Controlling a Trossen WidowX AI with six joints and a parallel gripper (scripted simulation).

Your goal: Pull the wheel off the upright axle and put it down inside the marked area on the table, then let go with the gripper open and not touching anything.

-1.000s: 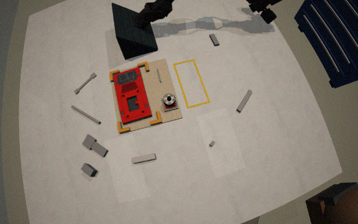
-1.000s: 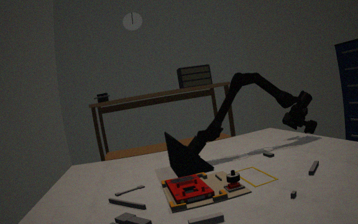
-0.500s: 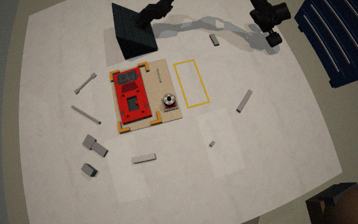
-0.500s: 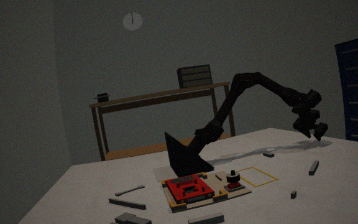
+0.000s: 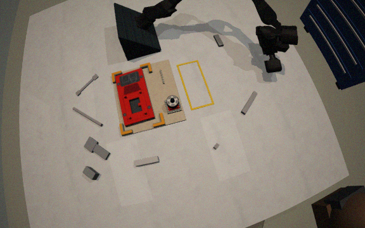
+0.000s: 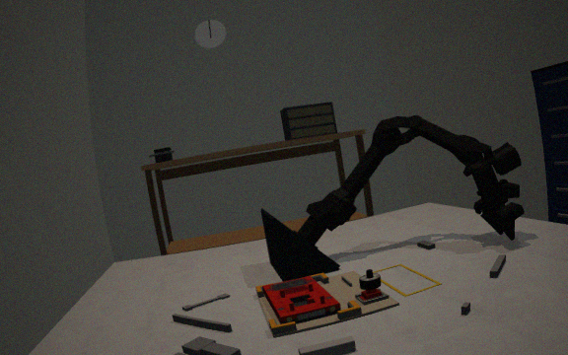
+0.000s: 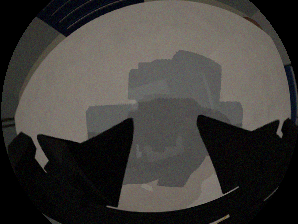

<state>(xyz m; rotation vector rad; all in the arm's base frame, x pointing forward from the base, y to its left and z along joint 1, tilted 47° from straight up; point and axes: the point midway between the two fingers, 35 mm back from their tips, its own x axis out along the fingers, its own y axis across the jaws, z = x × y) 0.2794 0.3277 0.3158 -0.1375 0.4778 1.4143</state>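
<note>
Now: the dark wheel 440 mm to the right of my gripper tip, 80 mm ahead of it and 40 mm above it.
</note>
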